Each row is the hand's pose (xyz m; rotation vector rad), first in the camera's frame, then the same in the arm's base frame.
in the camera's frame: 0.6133 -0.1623 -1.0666 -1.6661 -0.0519 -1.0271
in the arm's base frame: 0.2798 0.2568 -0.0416 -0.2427 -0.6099 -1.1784
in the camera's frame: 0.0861 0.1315 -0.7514 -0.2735 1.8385 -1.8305
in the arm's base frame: -0.3329 0.1880 -0.3305 0.4141 1.3767 -0.5386
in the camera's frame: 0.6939 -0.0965 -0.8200 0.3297 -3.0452 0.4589
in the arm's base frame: 0.1331 0.1000 0.1181 -0.5911 1.8833 0.4860
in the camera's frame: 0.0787 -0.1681 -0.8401 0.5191 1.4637 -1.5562
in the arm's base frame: -0.0739 0.0771 -0.4656 1.1026 1.1626 -0.1079
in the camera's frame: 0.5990 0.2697 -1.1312 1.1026 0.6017 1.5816
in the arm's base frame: 0.0007 0.5701 0.0807 0.4963 -0.5754 2.6421
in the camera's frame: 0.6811 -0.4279 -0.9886 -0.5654 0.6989 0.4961
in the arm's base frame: 0.4562 0.0333 -0.0539 -0.1399 -0.6577 0.7958
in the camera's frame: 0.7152 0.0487 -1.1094 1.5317 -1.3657 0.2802
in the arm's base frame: 0.1973 0.4180 0.1131 -2.1592 1.6353 -0.8494
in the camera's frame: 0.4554 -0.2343 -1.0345 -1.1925 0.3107 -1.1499
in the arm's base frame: 0.2445 0.1888 -0.2006 0.1278 -0.2974 -0.8963
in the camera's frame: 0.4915 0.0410 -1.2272 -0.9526 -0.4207 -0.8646
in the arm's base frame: 0.1694 0.5087 -0.1214 0.4274 -1.0253 -0.8842
